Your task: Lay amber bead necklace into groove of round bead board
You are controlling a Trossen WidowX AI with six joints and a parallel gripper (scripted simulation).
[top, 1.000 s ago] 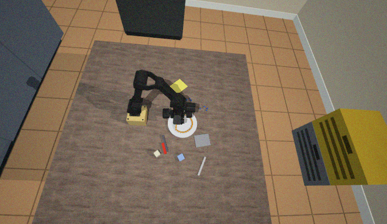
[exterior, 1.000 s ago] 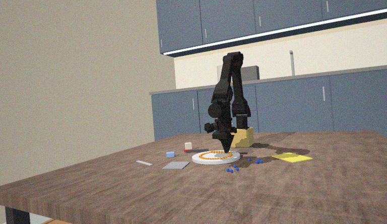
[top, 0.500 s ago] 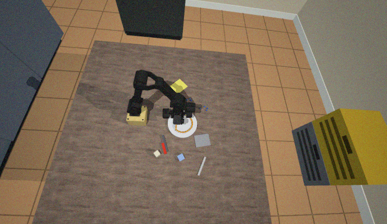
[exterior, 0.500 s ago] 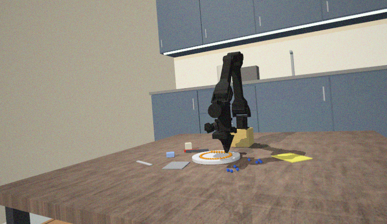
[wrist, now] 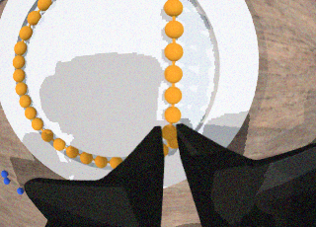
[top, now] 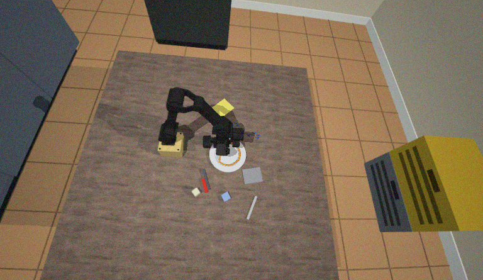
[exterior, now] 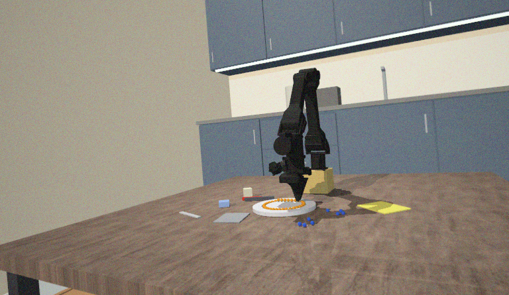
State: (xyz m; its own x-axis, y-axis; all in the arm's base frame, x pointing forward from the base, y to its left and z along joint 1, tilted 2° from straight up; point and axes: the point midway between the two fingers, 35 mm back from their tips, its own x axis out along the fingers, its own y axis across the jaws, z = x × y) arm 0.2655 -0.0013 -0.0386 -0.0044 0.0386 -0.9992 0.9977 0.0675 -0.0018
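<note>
The red stick lies 190 mm to the right of my gripper tip, 70 mm behind it and 10 mm below it. From my gripper tip the other things lie so: yellow sheet: 260 mm to the left, 10 mm below; light blue cube: 260 mm to the right, 30 mm ahead, 10 mm below; grey square tile: 170 mm ahead, 150 mm to the right, 10 mm below.
</note>
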